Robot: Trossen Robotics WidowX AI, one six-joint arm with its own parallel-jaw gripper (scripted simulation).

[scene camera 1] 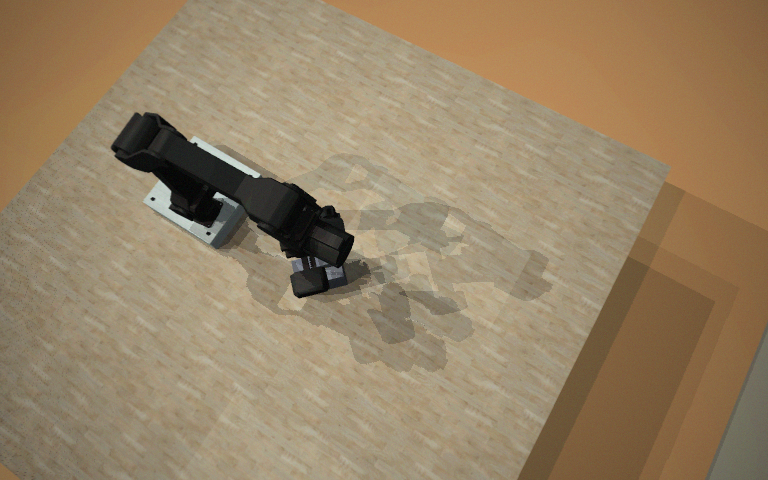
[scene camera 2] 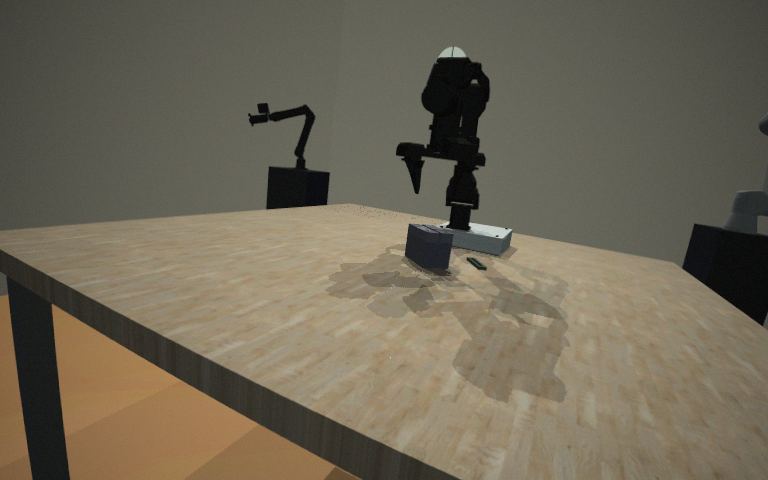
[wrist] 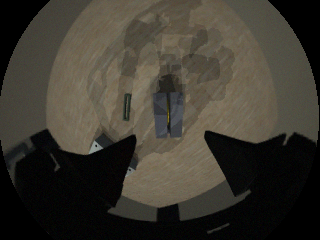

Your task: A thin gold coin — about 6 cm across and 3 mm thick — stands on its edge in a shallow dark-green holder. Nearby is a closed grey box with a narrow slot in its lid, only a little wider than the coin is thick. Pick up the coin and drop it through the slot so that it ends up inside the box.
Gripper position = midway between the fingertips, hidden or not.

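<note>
Looking through scene camera 1, I see my gripper (scene camera 1: 309,257). In the wrist view it is my gripper again (wrist: 171,136), and scene camera 2 has the same gripper (scene camera 2: 435,195) in its picture too. The gripper is open, and it holds nothing.
</note>
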